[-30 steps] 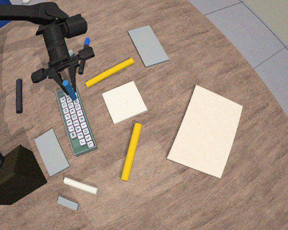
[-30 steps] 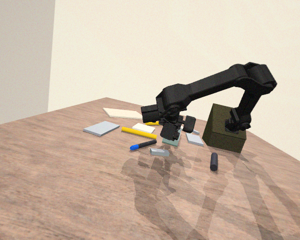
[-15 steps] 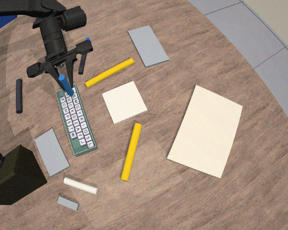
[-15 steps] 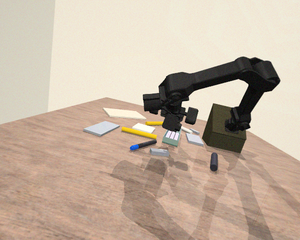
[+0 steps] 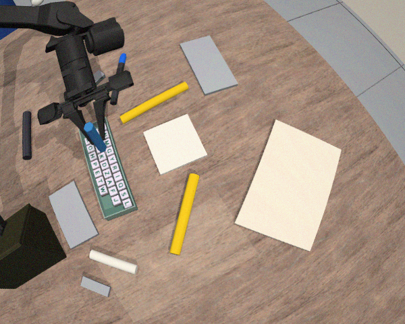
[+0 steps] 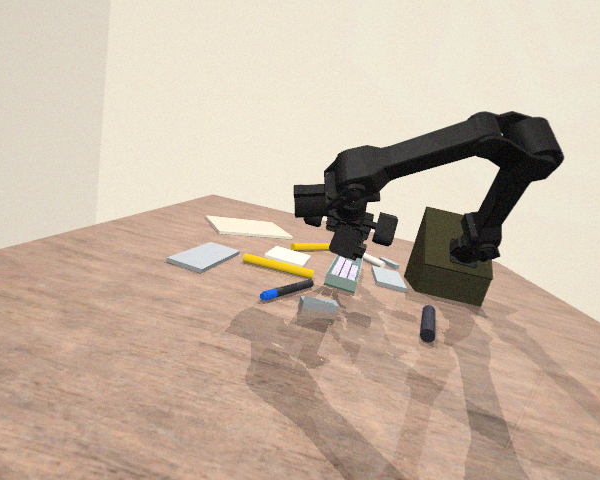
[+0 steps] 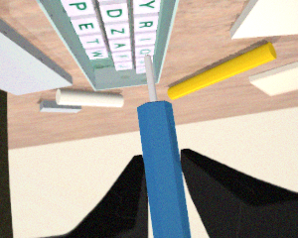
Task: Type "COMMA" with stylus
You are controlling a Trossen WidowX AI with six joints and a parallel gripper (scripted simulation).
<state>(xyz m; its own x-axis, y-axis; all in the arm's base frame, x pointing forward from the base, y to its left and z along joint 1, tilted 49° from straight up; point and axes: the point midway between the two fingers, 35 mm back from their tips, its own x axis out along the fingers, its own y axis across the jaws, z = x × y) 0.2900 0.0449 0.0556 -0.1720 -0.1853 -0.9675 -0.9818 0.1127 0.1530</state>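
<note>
Now: the grey plate 130 mm behind my gripper tip, 50 mm to the right of it and 100 mm below it. The rest, counted from my gripper tip: white cylinder: 100 mm behind, 180 mm to the right, 90 mm below; small grey block: 40 mm ahead, 210 mm to the left, 100 mm below; blue stylus: 10 mm below.
</note>
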